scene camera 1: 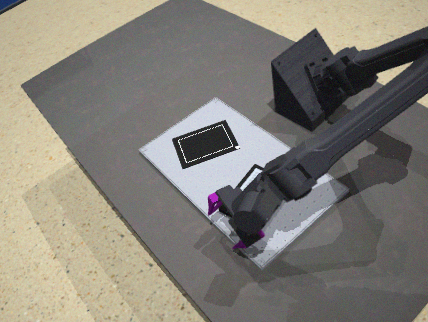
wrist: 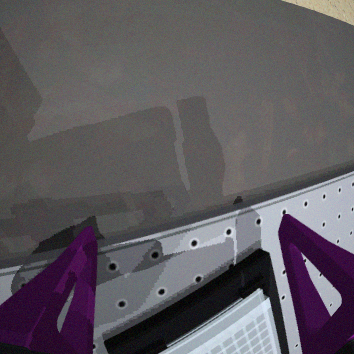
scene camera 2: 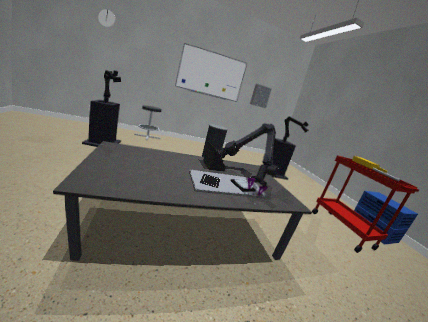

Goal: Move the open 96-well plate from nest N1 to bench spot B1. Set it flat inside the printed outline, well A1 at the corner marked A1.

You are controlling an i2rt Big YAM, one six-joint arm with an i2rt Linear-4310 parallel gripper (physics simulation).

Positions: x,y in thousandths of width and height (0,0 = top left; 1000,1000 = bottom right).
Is the gripper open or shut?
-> Open.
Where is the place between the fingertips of the gripper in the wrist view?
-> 535,651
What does the gripper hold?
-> Nothing.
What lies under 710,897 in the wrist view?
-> A white well plate.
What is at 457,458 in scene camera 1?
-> A B1 outline.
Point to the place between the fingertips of the gripper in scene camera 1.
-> At 518,716
